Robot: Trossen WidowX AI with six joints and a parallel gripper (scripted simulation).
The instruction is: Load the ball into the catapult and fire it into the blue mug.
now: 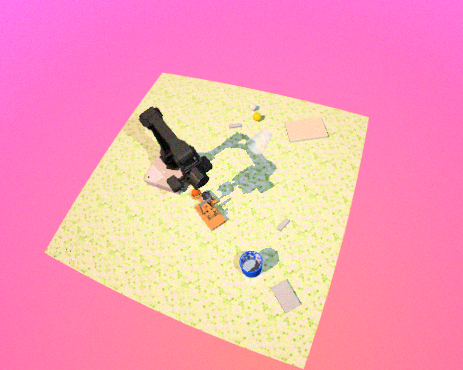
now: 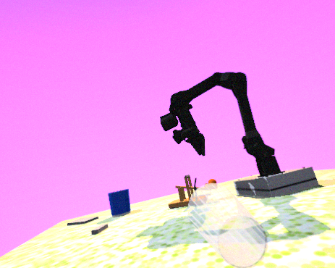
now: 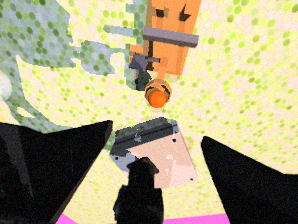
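The orange ball lies 10 mm behind my gripper tip, 10 mm to the left of it and 110 mm below it. The rest, counted from my gripper tip: blue mug 310 mm ahead, 260 mm to the right, 140 mm below; yellow ball 160 mm ahead, 530 mm to the left, 150 mm below; orange catapult 50 mm ahead, 20 mm to the right, 120 mm below.
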